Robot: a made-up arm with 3 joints. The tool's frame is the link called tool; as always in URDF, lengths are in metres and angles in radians. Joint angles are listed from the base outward. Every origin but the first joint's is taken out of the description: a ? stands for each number. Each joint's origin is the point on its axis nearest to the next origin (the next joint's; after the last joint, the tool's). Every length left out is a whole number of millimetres.
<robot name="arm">
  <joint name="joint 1" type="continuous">
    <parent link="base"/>
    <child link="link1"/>
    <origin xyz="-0.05 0 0.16"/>
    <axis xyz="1 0 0"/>
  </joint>
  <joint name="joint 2" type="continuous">
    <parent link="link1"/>
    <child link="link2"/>
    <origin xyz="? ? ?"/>
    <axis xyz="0 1 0"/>
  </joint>
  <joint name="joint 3" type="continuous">
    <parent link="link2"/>
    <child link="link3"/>
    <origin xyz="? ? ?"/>
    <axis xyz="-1 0 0"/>
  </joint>
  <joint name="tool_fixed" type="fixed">
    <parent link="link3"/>
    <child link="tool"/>
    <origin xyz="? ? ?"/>
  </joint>
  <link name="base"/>
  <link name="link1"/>
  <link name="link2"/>
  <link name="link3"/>
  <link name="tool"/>
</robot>
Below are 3 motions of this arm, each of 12 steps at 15 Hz.
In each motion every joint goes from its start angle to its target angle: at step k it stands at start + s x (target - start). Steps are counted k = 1, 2, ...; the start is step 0. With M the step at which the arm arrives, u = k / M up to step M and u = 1 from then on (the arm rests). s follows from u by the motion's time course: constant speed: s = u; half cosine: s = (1 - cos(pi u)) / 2; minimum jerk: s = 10 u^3 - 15 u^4 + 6 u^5.
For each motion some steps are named. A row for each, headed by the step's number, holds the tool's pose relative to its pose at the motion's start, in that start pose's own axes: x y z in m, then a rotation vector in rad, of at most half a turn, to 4 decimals.
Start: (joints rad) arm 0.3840 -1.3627 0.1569
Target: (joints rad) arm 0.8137 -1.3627 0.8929
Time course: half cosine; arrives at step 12
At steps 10, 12:
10: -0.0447 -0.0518 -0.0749 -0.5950 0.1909 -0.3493
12: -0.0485 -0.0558 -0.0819 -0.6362 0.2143 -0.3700

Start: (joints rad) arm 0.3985 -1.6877 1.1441
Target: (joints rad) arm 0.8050 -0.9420 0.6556
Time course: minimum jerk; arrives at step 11
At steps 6, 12:
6: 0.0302 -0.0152 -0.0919 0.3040 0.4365 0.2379
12: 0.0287 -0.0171 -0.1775 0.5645 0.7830 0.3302

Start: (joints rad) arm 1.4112 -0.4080 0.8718
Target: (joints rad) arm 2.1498 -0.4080 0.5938
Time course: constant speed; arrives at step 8
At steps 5, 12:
5: -0.0265 -0.0800 -0.1618 0.5970 0.1304 -0.1305
12: -0.0587 -0.0886 -0.2723 0.9539 0.1998 -0.2220

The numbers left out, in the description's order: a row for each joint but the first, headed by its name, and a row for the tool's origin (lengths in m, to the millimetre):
joint 2: 0 -0.16 0.19
joint 3: 0.11 0 0.09
tool: 0 0.03 0.12

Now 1 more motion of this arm.
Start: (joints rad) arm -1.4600 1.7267 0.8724
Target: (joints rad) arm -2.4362 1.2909 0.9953
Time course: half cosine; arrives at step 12
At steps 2, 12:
2: -0.0072 0.0016 0.0047 0.0010 0.0311 -0.0639
12: -0.0482 0.0624 0.1099 -0.1721 0.5516 -0.9068

